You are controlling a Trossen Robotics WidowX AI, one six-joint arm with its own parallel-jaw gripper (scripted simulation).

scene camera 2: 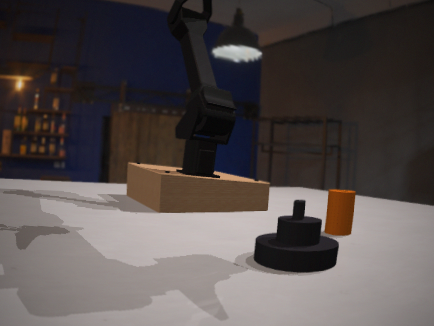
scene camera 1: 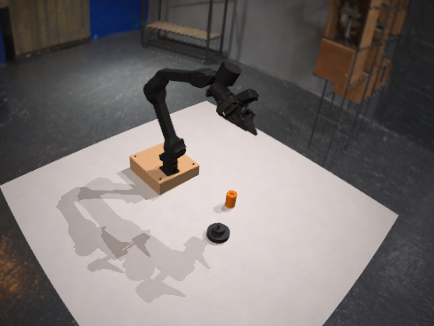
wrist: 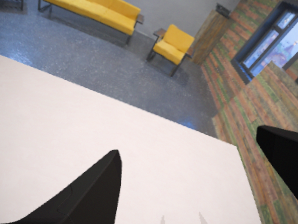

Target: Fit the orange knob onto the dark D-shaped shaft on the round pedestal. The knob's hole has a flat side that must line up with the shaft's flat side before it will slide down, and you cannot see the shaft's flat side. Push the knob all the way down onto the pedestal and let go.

my gripper: scene camera 1; wrist; not seen in scene camera 2 (out of frame)
same spot on my gripper: point(wrist: 99, 187) = point(scene camera 1: 252, 126)
